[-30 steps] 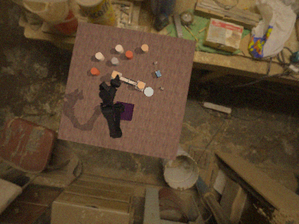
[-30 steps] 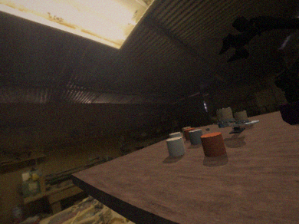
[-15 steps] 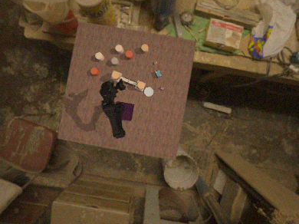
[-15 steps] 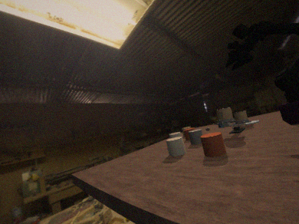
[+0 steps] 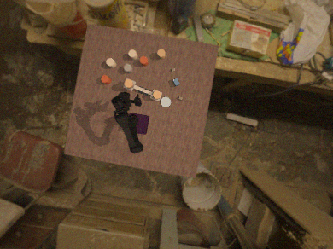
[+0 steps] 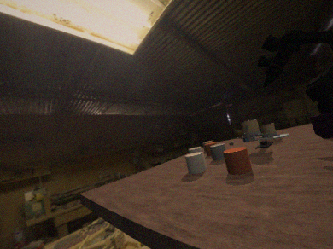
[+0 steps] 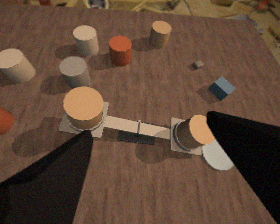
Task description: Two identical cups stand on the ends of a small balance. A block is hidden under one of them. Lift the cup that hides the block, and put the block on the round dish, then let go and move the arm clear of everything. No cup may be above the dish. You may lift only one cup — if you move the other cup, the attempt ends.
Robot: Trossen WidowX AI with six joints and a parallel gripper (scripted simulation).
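The grey block is 7 cm ahead of my gripper tip, 15 cm to the right of it and 24 cm below it. From my gripper tip the other things lie so: white round dish (3 cm ahead, 25 cm to the right, 28 cm below); then balance beam (8 cm ahead, 2 cm to the right, 24 cm below); then small blue block (23 cm ahead, 30 cm to the right, 26 cm below).
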